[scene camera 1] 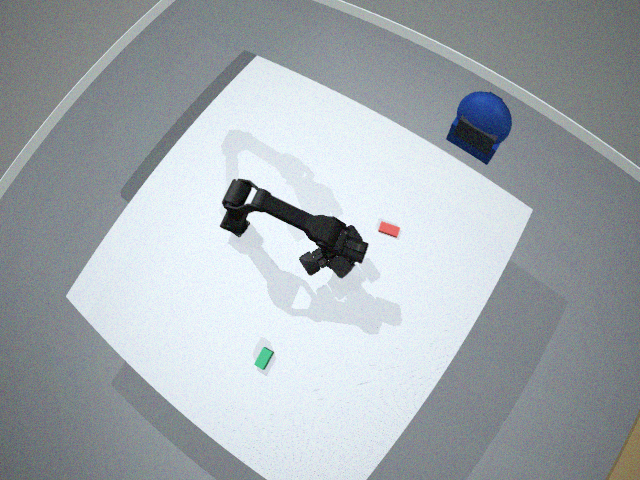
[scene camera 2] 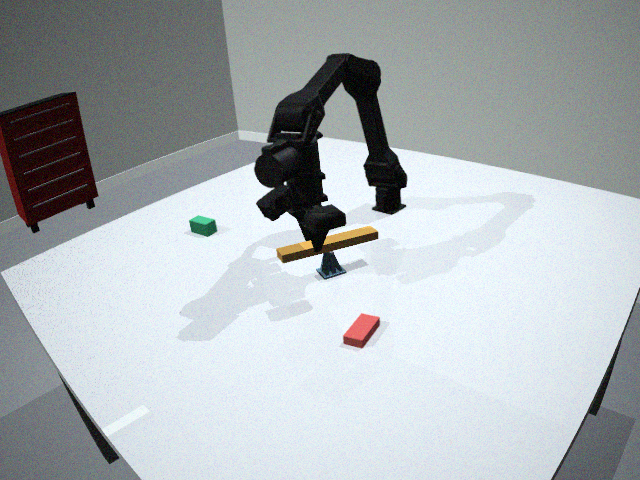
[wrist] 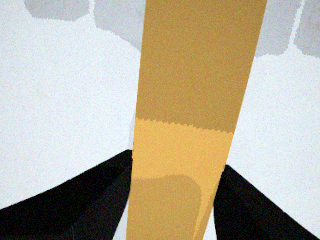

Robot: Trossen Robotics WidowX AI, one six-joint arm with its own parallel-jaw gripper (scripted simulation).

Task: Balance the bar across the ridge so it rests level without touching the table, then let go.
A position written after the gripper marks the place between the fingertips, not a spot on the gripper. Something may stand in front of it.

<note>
The gripper (scene camera 2: 313, 248) carries an orange bar (scene camera 2: 298, 251). Further things: a red block (scene camera 2: 359, 333).
The orange bar is seen too in the wrist view (wrist: 194, 69). The gripper shows as well in scene camera 1 (scene camera 1: 332, 256) and in the wrist view (wrist: 175, 166). The wrist view does not show the red block: it is out of frame.
</note>
